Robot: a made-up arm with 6 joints. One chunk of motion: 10 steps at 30 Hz.
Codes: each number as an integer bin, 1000 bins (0 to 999) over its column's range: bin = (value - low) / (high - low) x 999, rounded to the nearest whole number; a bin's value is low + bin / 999 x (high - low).
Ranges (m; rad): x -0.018..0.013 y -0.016..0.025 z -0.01..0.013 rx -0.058..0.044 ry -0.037..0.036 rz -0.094..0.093
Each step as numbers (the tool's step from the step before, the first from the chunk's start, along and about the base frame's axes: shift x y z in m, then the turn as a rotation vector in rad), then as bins.
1 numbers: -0.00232 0.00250 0.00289 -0.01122 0.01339 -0.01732
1 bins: 505 451 560 458 690 410
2 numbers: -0.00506 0.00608 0.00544 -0.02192 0.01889 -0.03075
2 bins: 417 538 671 353 765 338
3 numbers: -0.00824 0.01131 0.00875 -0.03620 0.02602 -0.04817
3 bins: 315 665 814 214 862 245
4 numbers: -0.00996 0.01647 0.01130 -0.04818 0.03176 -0.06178
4 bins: 259 791 925 96 941 172
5 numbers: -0.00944 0.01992 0.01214 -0.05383 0.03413 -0.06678
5 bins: 276 875 962 41 973 145
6 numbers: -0.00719 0.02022 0.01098 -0.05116 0.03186 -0.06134
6 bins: 348 883 911 67 942 174
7 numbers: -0.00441 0.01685 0.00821 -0.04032 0.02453 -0.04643
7 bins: 438 800 791 173 842 254
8 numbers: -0.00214 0.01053 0.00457 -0.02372 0.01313 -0.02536
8 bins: 511 646 633 336 686 367
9 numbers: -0.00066 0.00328 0.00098 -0.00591 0.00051 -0.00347
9 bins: 559 470 477 510 513 484
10 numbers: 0.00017 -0.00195 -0.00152 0.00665 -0.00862 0.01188
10 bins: 586 342 368 633 388 566
